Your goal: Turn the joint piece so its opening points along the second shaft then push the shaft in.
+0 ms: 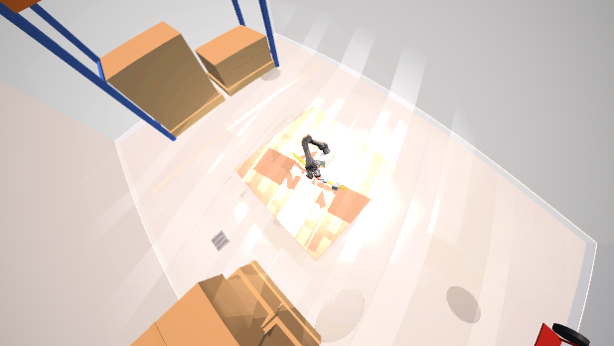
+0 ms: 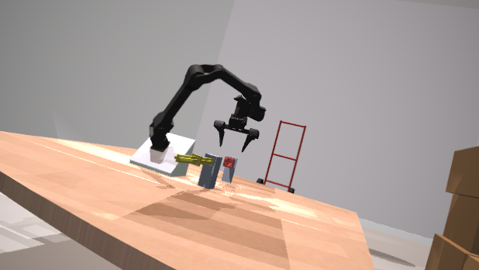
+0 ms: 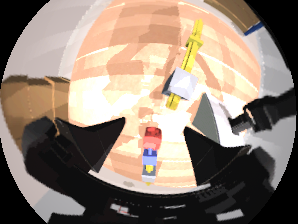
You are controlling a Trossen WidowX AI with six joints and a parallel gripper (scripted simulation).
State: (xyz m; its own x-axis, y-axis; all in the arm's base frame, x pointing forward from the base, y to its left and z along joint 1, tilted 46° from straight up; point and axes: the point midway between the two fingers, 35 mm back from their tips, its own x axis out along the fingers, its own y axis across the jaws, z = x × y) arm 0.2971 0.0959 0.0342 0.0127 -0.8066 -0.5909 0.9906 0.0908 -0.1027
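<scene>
My gripper tip is now 6 cm to the right of the red joint piece, 6 cm above it and 1 cm past it.
</scene>
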